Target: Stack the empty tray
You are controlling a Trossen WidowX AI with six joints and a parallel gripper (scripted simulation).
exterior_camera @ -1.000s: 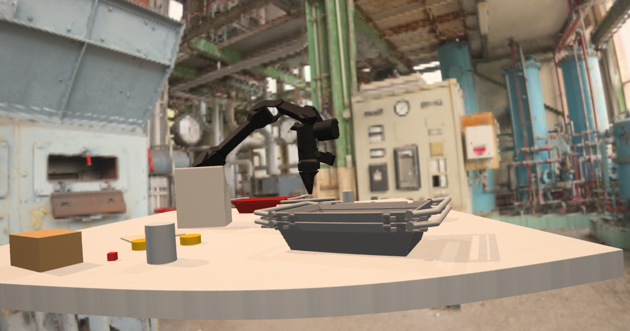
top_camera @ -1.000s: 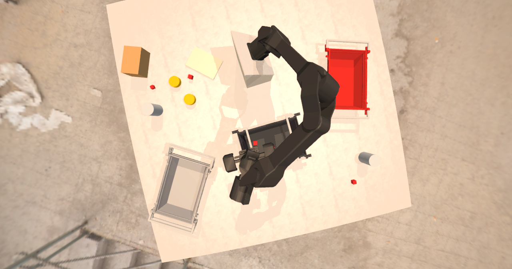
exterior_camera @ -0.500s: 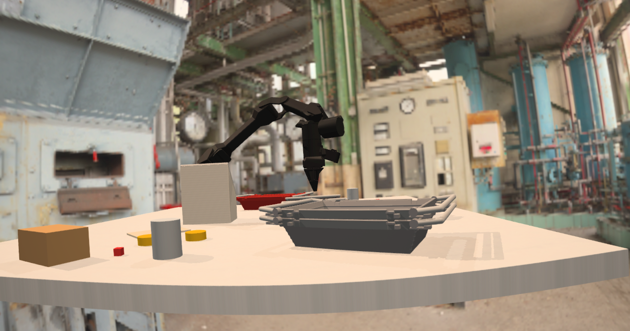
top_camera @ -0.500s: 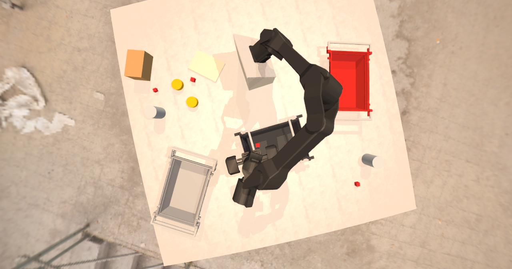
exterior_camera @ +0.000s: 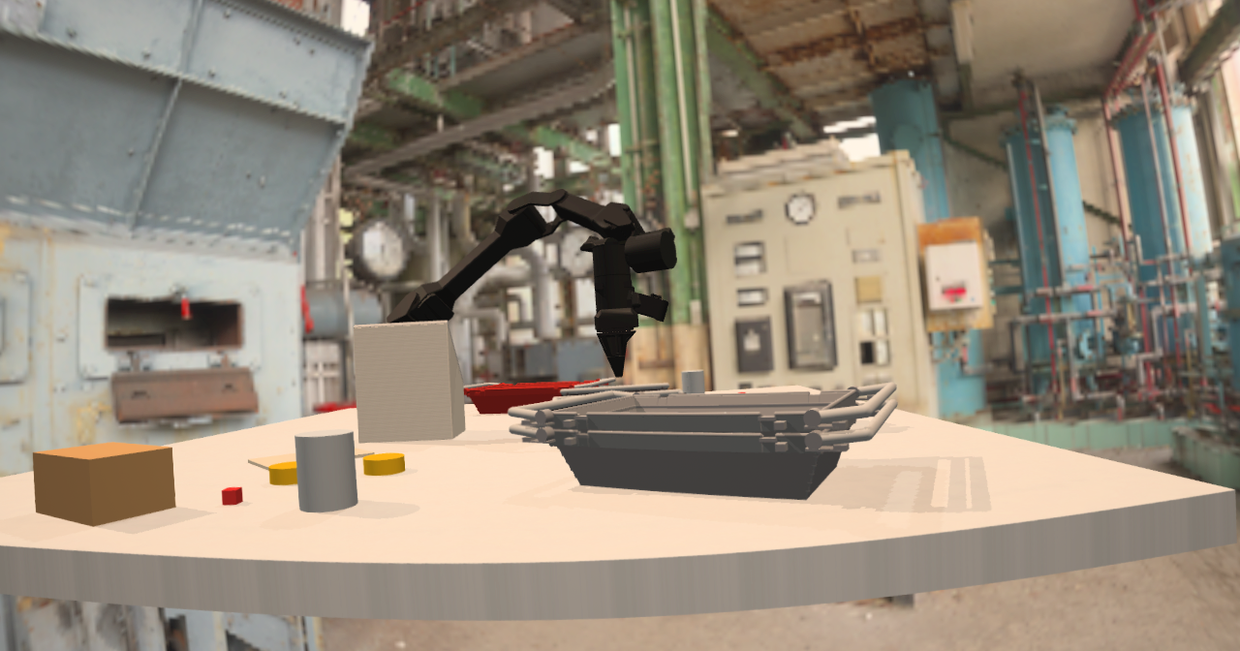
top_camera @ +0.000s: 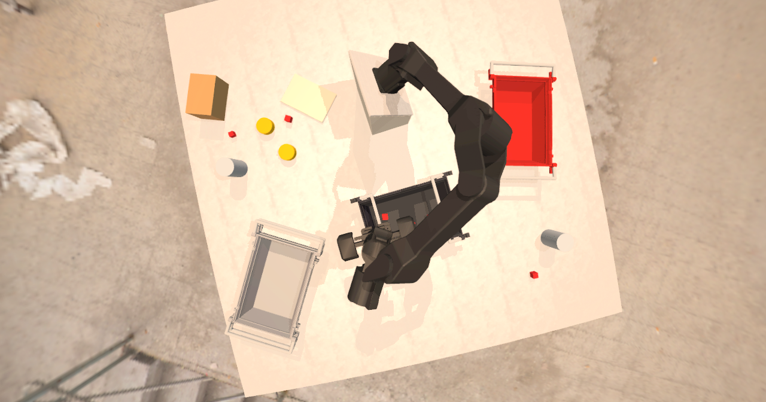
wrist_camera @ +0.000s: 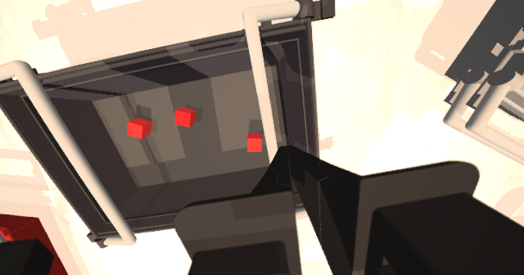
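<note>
Now: the red tray 160 mm behind my gripper tip, 510 mm to the left of it and 50 mm below it. The rest, counted from my gripper tip: pale flat plate (450 mm behind, 70 mm to the right, 90 mm below); then orange box (550 mm behind, 360 mm to the right, 60 mm below).
</note>
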